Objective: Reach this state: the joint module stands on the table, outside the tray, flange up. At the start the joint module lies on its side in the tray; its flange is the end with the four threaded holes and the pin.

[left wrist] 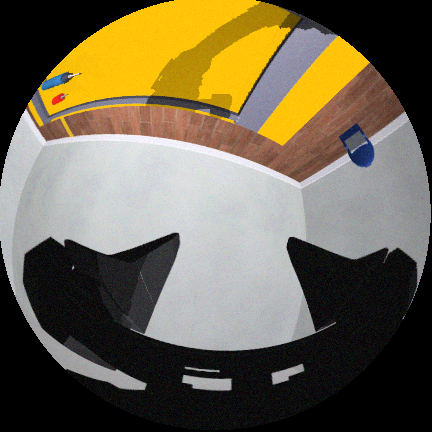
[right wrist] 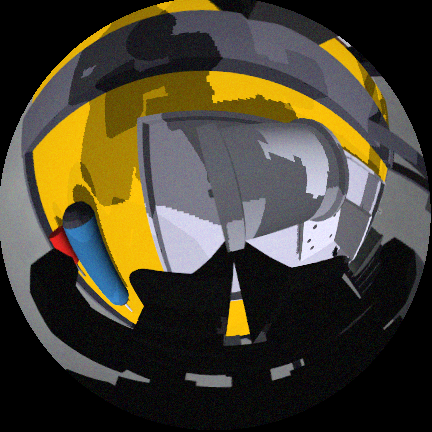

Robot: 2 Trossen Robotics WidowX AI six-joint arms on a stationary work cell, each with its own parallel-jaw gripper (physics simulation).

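Places are measured from the left arm's base along level axes (x ahead, y left, z up), in centimetres.
Pixels of known places: left gripper, fingertip midpoint: point(left wrist: 235, 241); right gripper, fingertip midpoint: point(right wrist: 232, 241).
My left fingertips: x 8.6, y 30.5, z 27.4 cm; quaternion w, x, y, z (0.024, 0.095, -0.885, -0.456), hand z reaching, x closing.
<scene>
Ahead of a thing's pixels: the offset from my left fingertips to its top centre. "*": to the spot under its first point. Level surfaces: height alone.
The joint module @(* dx +68.9, dy -32.8, dz -28.9 cm) point(right wrist: 280, 170), a thick grey cylinder with a wider rim at each end, lies on its side in the white tray @(dx +59.0, dy -45.7, dz -33.5 cm) point(right wrist: 185, 235) in the right wrist view. Its threaded holes and pin cannot be made out. My right gripper point(right wrist: 232, 241) is shut with nothing between its fingers. Its fingertips are at the lower edge of the module's left rim; whether they touch it is unclear. My left gripper point(left wrist: 235, 241) is open and empty, pointing at the wall, away from the tray. The joint module does not show in the left wrist view.
A blue screwdriver @(* dx +62.4, dy -17.5, dz -31.9 cm) point(right wrist: 95, 260) point(left wrist: 56, 81) and a red one @(dx +61.0, dy -6.7, dz -31.7 cm) point(right wrist: 62, 244) point(left wrist: 58, 99) lie on the yellow table @(dz -35.1 cm) point(right wrist: 55, 175) point(left wrist: 130, 45), beside the tray. A white bracket with holes point(right wrist: 319, 237) stands in the tray's right part. Grey frame bars point(right wrist: 280, 50) border the table.
</scene>
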